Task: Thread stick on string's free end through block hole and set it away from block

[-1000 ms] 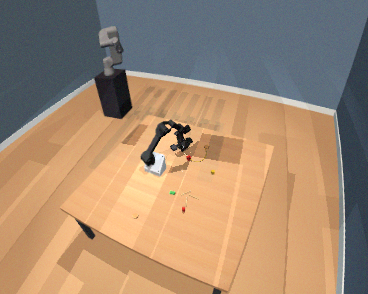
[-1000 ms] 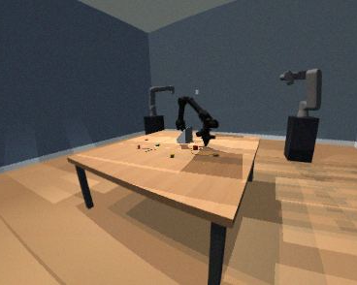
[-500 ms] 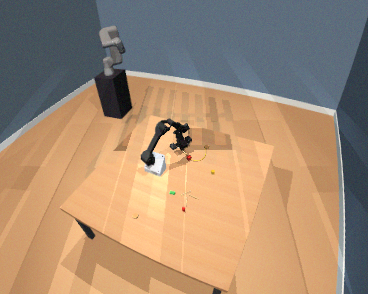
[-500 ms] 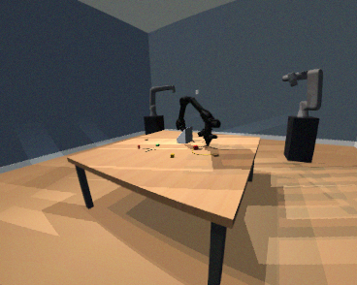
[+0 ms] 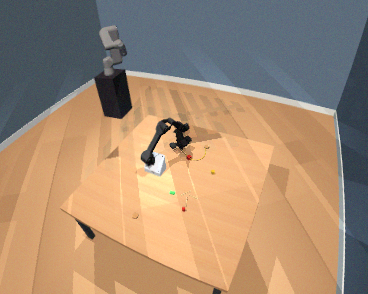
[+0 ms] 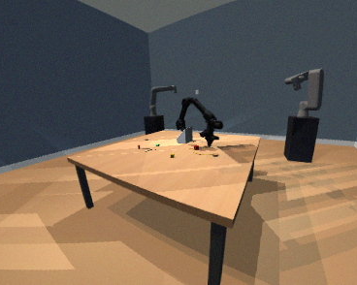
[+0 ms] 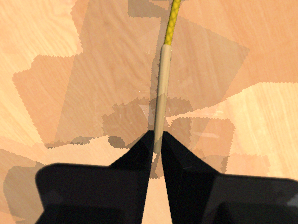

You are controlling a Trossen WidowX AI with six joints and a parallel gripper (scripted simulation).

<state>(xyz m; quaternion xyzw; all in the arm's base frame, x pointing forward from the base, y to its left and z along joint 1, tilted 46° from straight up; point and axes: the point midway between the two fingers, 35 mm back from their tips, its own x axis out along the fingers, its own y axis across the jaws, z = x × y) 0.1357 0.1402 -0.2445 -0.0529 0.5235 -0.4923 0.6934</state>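
Now: the thin wooden stick 30 mm to the right of my gripper tip, 30 mm ahead of it and 10 mm above it. The rest, counted from my gripper tip: green piece (450 mm to the right, 90 mm ahead); yellow cube (320 mm ahead, 180 mm to the right, 10 mm above); red block (90 mm ahead, 80 mm to the right, 10 mm above).
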